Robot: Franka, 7 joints.
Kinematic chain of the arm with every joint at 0, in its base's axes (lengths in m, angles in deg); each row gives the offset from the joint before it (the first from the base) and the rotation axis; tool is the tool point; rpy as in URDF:
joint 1: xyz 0 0 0.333 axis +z
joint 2: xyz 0 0 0 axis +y
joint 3: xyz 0 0 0.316 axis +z
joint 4: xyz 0.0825 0 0 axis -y
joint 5: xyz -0.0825 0 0.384 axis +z
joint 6: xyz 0 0 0 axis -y
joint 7: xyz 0.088 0 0 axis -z
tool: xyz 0 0 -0.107 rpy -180 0 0
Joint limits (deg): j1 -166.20..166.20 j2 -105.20..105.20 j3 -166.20..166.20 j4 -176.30..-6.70 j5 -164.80..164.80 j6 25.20..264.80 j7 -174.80..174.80
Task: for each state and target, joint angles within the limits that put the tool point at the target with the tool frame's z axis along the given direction. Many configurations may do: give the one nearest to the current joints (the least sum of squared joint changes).
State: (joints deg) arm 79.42 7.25 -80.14 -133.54 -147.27 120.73 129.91
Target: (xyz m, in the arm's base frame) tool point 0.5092 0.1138 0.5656 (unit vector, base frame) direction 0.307 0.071 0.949
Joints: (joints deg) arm 107.04 39.19 -102.22 -130.94 -147.19 81.82 129.91
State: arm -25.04 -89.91 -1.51 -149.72 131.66 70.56 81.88
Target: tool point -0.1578 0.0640 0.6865 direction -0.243 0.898 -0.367
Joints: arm -18.20 -105.20 -19.05 -143.52 88.22 41.53 81.88
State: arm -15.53 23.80 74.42 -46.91 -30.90 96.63 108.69
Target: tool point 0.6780 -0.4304 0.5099 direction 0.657 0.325 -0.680
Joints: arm -55.55 64.65 67.65 -34.27 -20.91 110.85 108.69
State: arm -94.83 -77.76 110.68 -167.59 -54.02 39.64 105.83
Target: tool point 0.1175 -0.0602 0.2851 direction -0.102 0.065 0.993
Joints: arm -94.88 -57.69 138.48 -174.37 -36.48 50.09 105.83
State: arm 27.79 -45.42 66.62 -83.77 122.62 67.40 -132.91
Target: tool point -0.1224 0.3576 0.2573 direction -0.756 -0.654 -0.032
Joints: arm -10.67 -50.81 98.59 -135.59 70.74 34.14 -132.91
